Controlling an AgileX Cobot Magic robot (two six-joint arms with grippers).
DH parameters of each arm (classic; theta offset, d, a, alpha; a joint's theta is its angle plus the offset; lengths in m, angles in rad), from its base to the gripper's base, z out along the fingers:
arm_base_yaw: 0 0.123 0 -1.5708
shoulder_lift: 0.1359 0 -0.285 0
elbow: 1.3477 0 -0.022 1.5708
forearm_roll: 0 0.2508 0 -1.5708
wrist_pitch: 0 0 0.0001 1.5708
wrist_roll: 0 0.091 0 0
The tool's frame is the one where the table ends.
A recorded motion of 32 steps. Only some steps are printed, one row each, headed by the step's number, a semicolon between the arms.
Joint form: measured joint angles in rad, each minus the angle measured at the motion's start. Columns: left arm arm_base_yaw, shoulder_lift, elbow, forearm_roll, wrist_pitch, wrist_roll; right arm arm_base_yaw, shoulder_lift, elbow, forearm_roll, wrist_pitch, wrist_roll.
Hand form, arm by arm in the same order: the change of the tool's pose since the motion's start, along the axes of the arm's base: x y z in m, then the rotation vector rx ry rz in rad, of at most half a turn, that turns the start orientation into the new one. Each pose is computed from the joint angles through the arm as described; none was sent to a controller.
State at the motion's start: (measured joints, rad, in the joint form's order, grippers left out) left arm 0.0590 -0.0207 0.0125 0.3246 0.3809 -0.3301; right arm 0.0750 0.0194 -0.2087 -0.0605 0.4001 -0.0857
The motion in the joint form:
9: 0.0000 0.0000 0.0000 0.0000 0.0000 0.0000; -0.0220 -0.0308 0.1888 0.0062 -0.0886 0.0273
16: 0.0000 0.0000 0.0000 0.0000 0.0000 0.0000; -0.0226 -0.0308 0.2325 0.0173 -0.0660 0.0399
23: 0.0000 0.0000 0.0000 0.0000 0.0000 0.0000; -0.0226 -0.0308 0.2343 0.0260 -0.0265 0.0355
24: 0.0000 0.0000 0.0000 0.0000 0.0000 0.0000; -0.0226 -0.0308 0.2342 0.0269 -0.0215 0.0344
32: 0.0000 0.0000 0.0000 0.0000 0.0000 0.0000; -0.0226 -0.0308 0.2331 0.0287 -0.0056 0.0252
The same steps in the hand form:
9: 0.0000 0.0000 0.0000 0.0000 0.0000 0.0000; 0.0089 0.0001 -0.0531 0.0276 0.0709 -0.0201
16: 0.0000 0.0000 0.0000 0.0000 0.0000 0.0000; 0.0096 0.0004 -0.0698 0.0469 0.1383 -0.0237
23: 0.0000 0.0000 0.0000 0.0000 0.0000 0.0000; 0.0086 0.0005 -0.0739 0.0488 0.1798 -0.0242
24: 0.0000 0.0000 0.0000 0.0000 0.0000 0.0000; 0.0085 0.0005 -0.0743 0.0483 0.1847 -0.0242
32: 0.0000 0.0000 0.0000 0.0000 0.0000 0.0000; 0.0080 0.0005 -0.0753 0.0403 0.1992 -0.0228

